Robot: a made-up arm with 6 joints. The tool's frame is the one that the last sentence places.
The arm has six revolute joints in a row. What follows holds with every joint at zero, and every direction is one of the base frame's.
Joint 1 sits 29.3 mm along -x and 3.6 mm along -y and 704.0 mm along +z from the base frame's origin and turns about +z.
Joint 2 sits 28.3 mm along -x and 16.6 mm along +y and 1.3 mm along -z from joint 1 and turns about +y.
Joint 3 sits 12.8 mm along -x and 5.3 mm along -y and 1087.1 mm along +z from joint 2 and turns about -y.
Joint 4 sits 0.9 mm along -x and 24.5 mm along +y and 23.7 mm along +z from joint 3 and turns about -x.
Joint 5 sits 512.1 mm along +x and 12.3 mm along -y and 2.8 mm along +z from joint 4 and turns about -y.
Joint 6 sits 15.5 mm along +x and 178.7 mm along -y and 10.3 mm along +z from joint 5 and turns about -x.
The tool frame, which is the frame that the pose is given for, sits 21.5 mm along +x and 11.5 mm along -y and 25.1 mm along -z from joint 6; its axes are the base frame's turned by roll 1.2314, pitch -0.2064 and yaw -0.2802 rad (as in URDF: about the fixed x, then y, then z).
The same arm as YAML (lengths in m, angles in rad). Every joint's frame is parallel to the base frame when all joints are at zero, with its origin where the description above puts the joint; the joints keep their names.
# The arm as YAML. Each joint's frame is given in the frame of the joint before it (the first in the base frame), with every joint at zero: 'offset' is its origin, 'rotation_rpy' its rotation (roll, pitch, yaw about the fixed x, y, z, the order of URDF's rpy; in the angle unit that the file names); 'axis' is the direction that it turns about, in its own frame. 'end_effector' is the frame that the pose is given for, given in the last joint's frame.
length_unit: m
angle_unit: rad
chain:
  - id: joint 1
    offset: [-0.0293, -0.0036, 0.704]
    rotation_rpy: [0.0, 0.0, 0.0]
    axis: "+z"
  - id: joint 2
    offset: [-0.0283, 0.0166, -0.0013]
    rotation_rpy: [0.0, 0.0, 0.0]
    axis: "+y"
  - id: joint 3
    offset: [-0.0128, -0.0053, 1.0871]
    rotation_rpy: [0.0, 0.0, 0.0]
    axis: "-y"
  - id: joint 4
    offset: [-0.0009, 0.0245, 0.0237]
    rotation_rpy: [0.0, 0.0, 0.0]
    axis: "-x"
  - id: joint 5
    offset: [0.5121, -0.0123, 0.0028]
    rotation_rpy: [0.0, 0.0, 0.0]
    axis: "-y"
  - id: joint 6
    offset: [0.0155, -0.1787, 0.0103]
    rotation_rpy: [0.0, 0.0, 0.0]
    axis: "-x"
end_effector:
  offset: [0.0215, -0.0115, -0.0251]
  rotation_rpy: [1.2314, -0.2064, -0.2802]

